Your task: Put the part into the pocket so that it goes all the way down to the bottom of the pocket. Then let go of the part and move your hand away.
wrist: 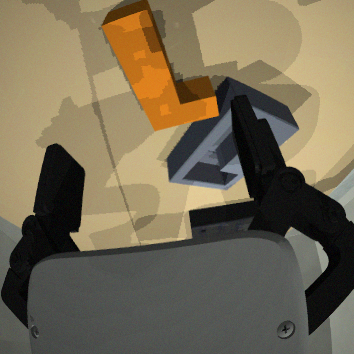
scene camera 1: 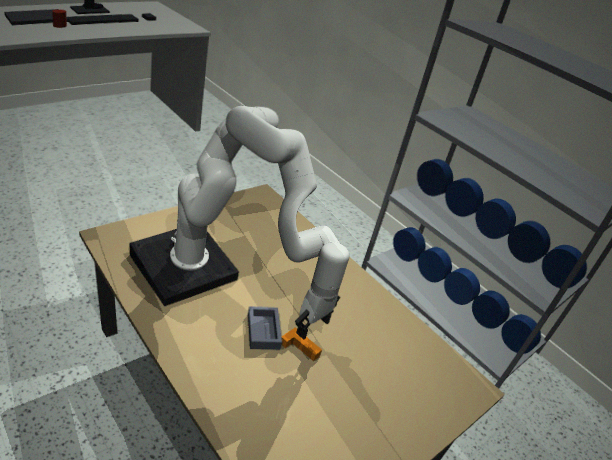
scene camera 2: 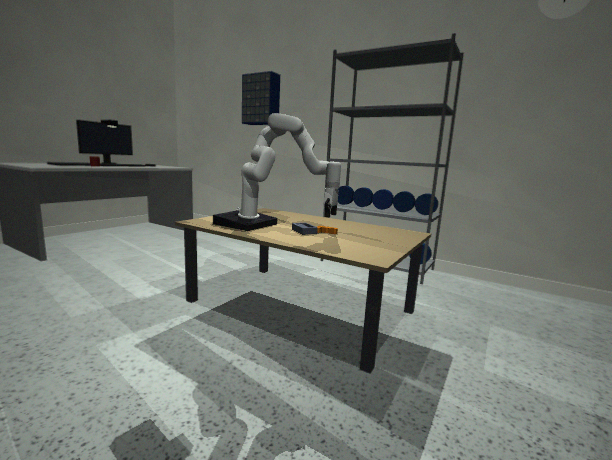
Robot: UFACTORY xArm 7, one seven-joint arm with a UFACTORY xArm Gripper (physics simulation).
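Frame: origin at the arm's base, x left, y ahead, z down, level; millimetres.
Where they show: gripper, between the fingertips: (wrist: pixel 144 135) (scene camera 1: pixel 312 328) (scene camera 2: pixel 330 216); arm's base, origin of its link: (scene camera 1: pixel 189 256) (scene camera 2: pixel 248 216).
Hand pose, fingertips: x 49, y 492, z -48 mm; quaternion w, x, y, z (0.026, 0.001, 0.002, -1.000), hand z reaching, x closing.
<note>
Each offset is from my fingertips to the top centre of the thing. Level surfaces: height alone.
The orange L-shaped part @(dx -16, dy -13, dz +64 mm) (scene camera 1: pixel 302 344) (scene camera 2: pixel 328 230) (wrist: pixel 140 70) lies flat on the table, outside the pocket. The end of its short leg is at the side of the grey block @(dx -50, dy -131, dz +58 mm) (scene camera 1: pixel 265 345) (scene camera 2: pixel 311 231) (wrist: pixel 282 125); whether they touch I cannot tell. The block's pocket opens upward and looks empty where it shows. My gripper (scene camera 1: pixel 315 326) (scene camera 2: pixel 330 214) (wrist: pixel 144 135) is open and empty, above the table near the part. In the wrist view its fingers stand wide, the right one hiding some of the block and pocket, and the long leg points away at the top.
The arm's black base plate (scene camera 1: pixel 150 275) (scene camera 2: pixel 225 220) stands on the wooden table @(dz +95 mm) (scene camera 1: pixel 400 350) (scene camera 2: pixel 395 240), behind the block. A shelf rack (scene camera 1: pixel 406 145) (scene camera 2: pixel 331 100) with blue discs stands beyond the table. A desk (scene camera 1: pixel 177 75) (scene camera 2: pixel 20 200) stands farther back.
</note>
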